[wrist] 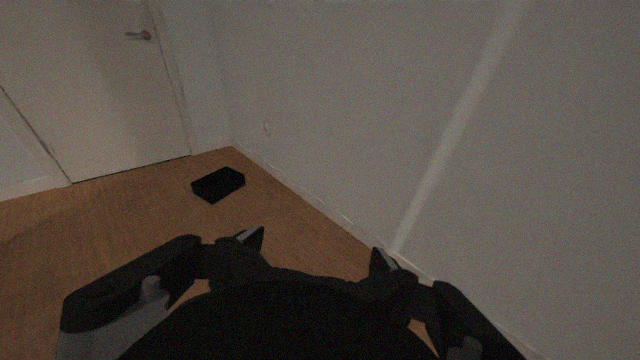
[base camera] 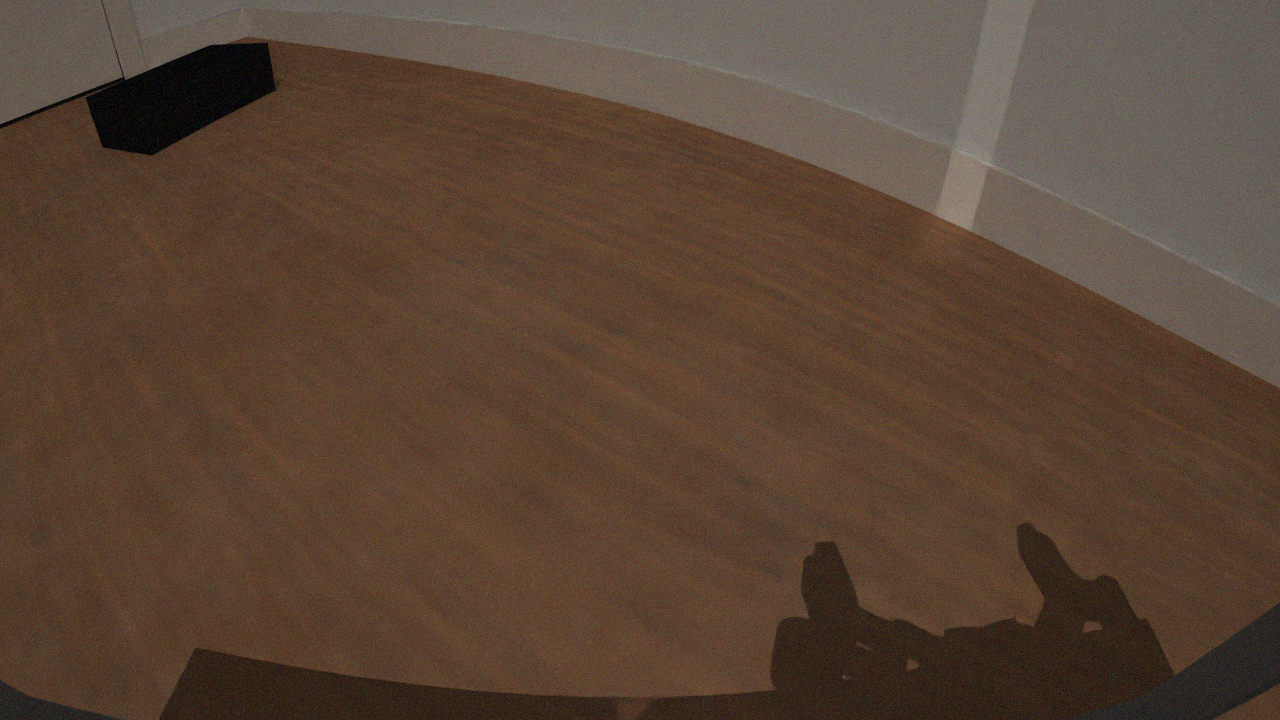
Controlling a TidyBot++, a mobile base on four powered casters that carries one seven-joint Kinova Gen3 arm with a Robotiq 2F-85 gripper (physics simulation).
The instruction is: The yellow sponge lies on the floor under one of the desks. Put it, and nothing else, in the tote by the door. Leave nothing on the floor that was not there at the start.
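Frame: origin at the arm's base, x ahead, y left, z up, level; centimetres.
Seen in the pictures: gripper, fingertip midpoint: (wrist: 316,248).
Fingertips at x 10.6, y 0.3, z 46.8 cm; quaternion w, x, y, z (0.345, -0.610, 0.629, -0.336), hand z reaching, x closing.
A point is followed by its place in that frame.
A black box-shaped thing, which looks like the tote (base camera: 183,96) @[x 107.2, y 72.4, z -32.6 cm] (wrist: 219,185) @[x 120.2, y 82.5, z -39.3 cm], stands on the floor near the door (base camera: 49,49) @[x 146.3, y 140.0, z -25.6 cm] (wrist: 100,90) @[x 127.1, y 154.8, z 20.1 cm], at the upper left in the base camera view and left of the middle in the wrist view. Its inside is too dark to make out. My gripper (wrist: 316,248) @[x 10.6, y 0.3, z 46.9 cm] is open, its fingers wide apart with nothing between them, and it is well short of the tote. The yellow sponge and the desks do not show in either view.
A pale wall (base camera: 626,40) @[x 106.4, y -3.2, z -29.6 cm] (wrist: 350,100) @[x 104.2, y -6.0, z 38.9 cm] with a baseboard runs along the right side and meets the door side in a corner behind the tote. The shadow of the gripper (base camera: 966,653) falls on the wooden floor (base camera: 537,358) @[x 48.8, y 3.9, z -39.7 cm] (wrist: 295,240) @[x 79.5, y 13.5, z -39.7 cm].
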